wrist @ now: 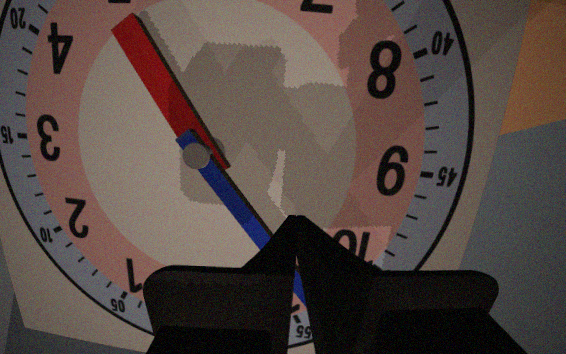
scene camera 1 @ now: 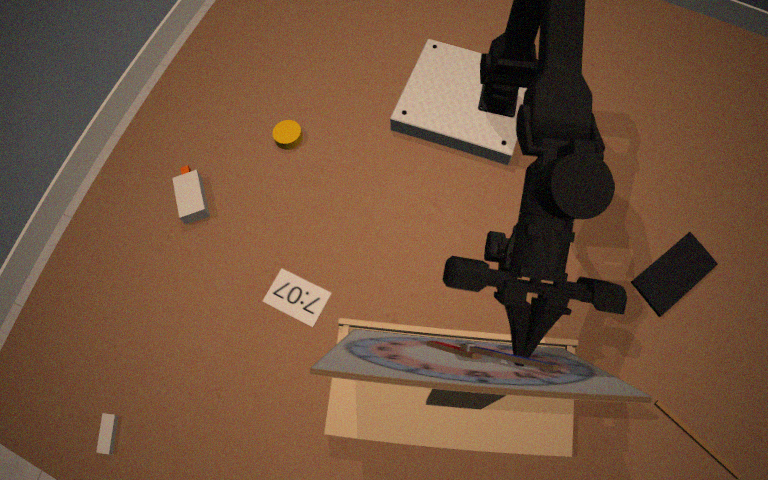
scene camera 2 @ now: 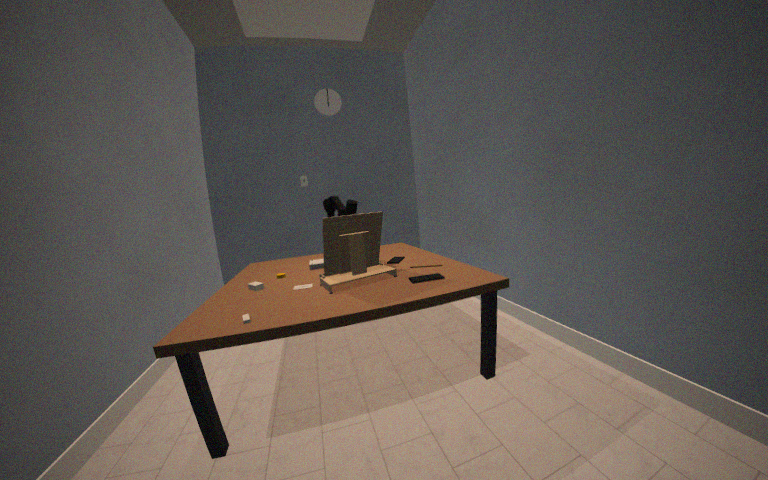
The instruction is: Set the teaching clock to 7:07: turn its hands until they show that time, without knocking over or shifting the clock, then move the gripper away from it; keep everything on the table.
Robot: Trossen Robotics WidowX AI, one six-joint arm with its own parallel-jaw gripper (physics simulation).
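Frame: origin at the arm's base, x back, y down, z right, level; millimetres.
Seen in the pictures: gripper, fingertip midpoint: (wrist: pixel 295 222) (scene camera 1: pixel 518 365) (scene camera 2: pixel 362 235); arm's base at its link origin: (scene camera 1: pixel 498 100).
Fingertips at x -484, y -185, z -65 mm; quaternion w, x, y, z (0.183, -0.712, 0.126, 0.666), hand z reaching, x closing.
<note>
Pixels of each thing's top centre, then the offset from my fingertips to it.
- short red hand at its top centre: (wrist: pixel 158 175) (scene camera 1: pixel 456 342) dx +13, dy +17, dz +69 mm
- card at its top centre: (scene camera 1: pixel 296 297) (scene camera 2: pixel 303 286) dx +68, dy +212, dz +307 mm
- yellow disc at its top centre: (scene camera 1: pixel 286 131) dx +342, dy +194, dz +410 mm
- white box at its top centre: (scene camera 1: pixel 187 188) (scene camera 2: pixel 254 283) dx +195, dy +185, dz +540 mm
- small white block at its top centre: (scene camera 1: pixel 105 433) dx -217, dy +201, dz +530 mm
- black block at its top centre: (scene camera 1: pixel 676 271) dx +241, dy +205, dz -276 mm
- thin stick at its top centre: (scene camera 1: pixel 699 439) dx -17, dy +206, dz -334 mm
- dark slab at its top centre: (scene camera 2: pixel 426 277) dx -197, dy +205, dz -219 mm
The teaching clock (scene camera 1: pixel 334 363) (scene camera 2: pixel 334 249) (wrist: pixel 145 215) stands upright on its wooden base. The wrist view shows its dial upside down. The short red hand (scene camera 1: pixel 444 345) (wrist: pixel 155 77) points close to the 5, slightly on the 4 side. The long blue hand (scene camera 1: pixel 492 353) (wrist: pixel 230 197) points near the 11, by the 55 mark; its outer part is partly hidden behind the fingers. My gripper (scene camera 1: pixel 521 355) (wrist: pixel 295 222) is shut and empty, its tips at the blue hand on the 10 side; contact cannot be told. A card (scene camera 1: pixel 297 297) (scene camera 2: pixel 303 286) reads 7:07.
A white plate (scene camera 1: pixel 447 96) lies beneath part of the arm. A yellow disc (scene camera 1: pixel 287 131), a white box (scene camera 1: pixel 190 194) and a small white block (scene camera 1: pixel 105 433) lie left. A black block (scene camera 1: pixel 673 273) and thin stick (scene camera 1: pixel 696 440) lie right. A dark slab (scene camera 2: pixel 426 277) lies beside the clock.
</note>
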